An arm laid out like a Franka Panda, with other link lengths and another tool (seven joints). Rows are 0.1 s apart.
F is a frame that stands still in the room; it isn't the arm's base.
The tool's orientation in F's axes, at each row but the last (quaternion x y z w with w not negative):
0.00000 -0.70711 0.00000 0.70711
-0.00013 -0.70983 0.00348 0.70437
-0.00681 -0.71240 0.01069 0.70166
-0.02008 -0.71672 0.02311 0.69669
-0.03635 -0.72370 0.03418 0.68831
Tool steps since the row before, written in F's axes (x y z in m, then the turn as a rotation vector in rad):
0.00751 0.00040 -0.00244 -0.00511 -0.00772 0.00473
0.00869 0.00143 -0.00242 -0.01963 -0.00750 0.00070
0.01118 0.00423 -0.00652 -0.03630 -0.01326 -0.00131
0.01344 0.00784 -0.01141 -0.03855 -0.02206 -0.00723
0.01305 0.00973 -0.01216 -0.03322 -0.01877 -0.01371
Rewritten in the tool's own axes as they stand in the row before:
-0.00244 0.00040 -0.00751 0.00473 -0.00772 0.00511
-0.00248 0.00140 -0.00868 0.00081 -0.00741 0.01966
-0.00658 0.00433 -0.01110 -0.00108 -0.01303 0.03639
-0.01129 0.00848 -0.01315 -0.00746 -0.02145 0.03885
-0.01176 0.01096 -0.01242 -0.01384 -0.01750 0.03385

